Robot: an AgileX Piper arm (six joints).
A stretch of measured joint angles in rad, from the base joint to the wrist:
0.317 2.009 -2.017 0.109 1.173 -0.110
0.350 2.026 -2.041 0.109 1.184 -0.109
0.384 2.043 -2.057 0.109 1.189 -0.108
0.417 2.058 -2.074 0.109 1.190 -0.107
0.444 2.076 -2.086 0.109 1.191 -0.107
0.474 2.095 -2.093 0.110 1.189 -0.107
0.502 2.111 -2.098 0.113 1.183 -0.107
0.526 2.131 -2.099 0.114 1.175 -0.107
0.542 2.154 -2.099 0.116 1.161 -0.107
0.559 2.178 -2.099 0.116 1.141 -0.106
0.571 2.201 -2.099 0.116 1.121 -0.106
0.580 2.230 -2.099 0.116 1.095 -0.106
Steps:
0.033 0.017 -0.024 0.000 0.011 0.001
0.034 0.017 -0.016 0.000 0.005 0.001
0.033 0.015 -0.017 0.000 0.001 0.001
0.027 0.018 -0.012 0.000 0.001 0.000
0.030 0.019 -0.007 0.001 -0.002 0.000
0.028 0.016 -0.005 0.003 -0.006 0.000
0.024 0.020 -0.001 0.001 -0.008 0.000
0.016 0.023 0.000 0.002 -0.014 0.000
0.017 0.024 0.000 0.000 -0.020 0.001
0.012 0.023 0.000 0.000 -0.020 0.000
0.009 0.029 0.000 0.000 -0.026 0.000

